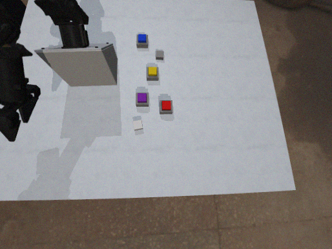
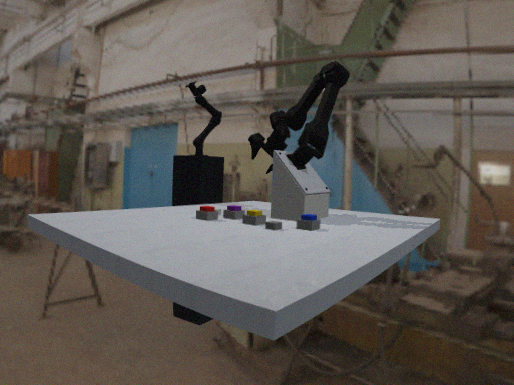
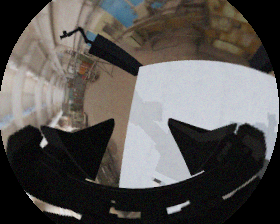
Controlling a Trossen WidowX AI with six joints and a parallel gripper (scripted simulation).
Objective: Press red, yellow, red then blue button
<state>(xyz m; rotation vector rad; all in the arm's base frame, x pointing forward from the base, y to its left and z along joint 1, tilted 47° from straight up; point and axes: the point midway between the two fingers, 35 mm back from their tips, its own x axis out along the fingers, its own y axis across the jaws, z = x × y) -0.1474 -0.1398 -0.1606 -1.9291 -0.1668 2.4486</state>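
My gripper tip is 42 cm short of the red button, 13 cm above it and 7 cm to the right of it. From my gripper tip the other things lie so: yellow button (39 cm ahead, 22 cm to the left, 13 cm below); white block (31 cm ahead, 16 cm below, 1 cm to the left); purple button (33 cm ahead, 13 cm below, 11 cm to the left).
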